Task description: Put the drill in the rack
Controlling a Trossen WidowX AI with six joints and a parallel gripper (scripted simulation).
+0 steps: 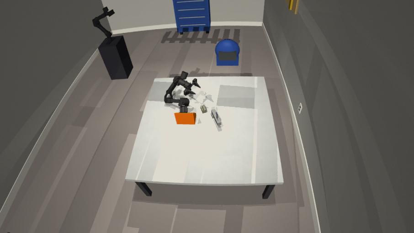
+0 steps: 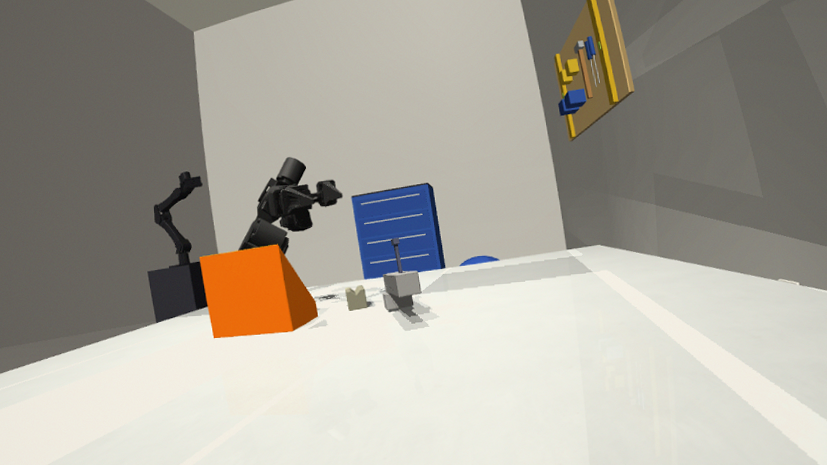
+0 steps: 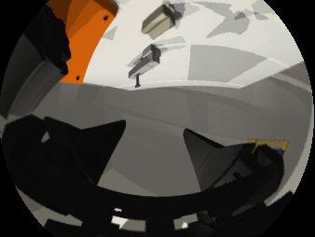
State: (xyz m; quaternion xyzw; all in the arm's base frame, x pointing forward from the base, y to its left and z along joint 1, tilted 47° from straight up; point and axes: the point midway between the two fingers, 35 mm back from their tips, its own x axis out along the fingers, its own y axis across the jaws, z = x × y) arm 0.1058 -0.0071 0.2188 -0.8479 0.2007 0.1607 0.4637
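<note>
My gripper tip is now 18 cm to the left of the blue drill, 17 cm short of it and 14 cm above it. Round my gripper tip: rack 22 cm below, 3 cm ahead, 2 cm to the right.
</note>
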